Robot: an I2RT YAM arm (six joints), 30 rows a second.
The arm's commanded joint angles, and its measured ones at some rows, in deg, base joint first. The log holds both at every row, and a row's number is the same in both.
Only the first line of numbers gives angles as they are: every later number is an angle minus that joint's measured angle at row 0.
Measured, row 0:
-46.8 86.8 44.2 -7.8 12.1 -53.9
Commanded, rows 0 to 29:
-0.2 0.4 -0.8 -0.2 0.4 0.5
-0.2 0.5 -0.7 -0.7 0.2 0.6
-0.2 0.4 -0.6 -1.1 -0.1 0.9
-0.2 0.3 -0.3 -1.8 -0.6 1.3
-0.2 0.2 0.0 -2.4 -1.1 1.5
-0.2 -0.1 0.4 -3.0 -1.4 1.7
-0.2 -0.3 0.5 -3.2 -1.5 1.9
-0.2 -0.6 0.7 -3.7 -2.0 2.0
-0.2 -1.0 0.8 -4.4 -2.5 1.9
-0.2 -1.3 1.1 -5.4 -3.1 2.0
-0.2 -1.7 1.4 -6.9 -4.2 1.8
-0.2 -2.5 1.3 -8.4 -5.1 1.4
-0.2 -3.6 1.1 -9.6 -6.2 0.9
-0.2 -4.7 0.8 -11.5 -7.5 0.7
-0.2 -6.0 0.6 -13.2 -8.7 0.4
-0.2 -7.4 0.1 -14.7 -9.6 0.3
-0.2 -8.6 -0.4 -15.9 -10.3 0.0
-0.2 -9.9 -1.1 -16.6 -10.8 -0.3
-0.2 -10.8 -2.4 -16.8 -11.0 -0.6
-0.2 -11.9 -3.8 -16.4 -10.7 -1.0
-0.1 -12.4 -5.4 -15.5 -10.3 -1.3
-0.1 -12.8 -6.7 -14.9 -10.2 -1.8
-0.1 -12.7 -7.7 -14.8 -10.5 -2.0
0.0 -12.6 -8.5 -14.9 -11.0 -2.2
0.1 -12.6 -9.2 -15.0 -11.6 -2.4
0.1 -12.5 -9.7 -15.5 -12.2 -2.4
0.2 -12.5 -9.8 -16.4 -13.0 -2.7
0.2 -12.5 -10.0 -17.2 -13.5 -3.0
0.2 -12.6 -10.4 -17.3 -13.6 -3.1
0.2 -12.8 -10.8 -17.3 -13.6 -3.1
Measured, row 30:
-0.1 -12.8 -9.5 -12.0 -10.3 -2.4
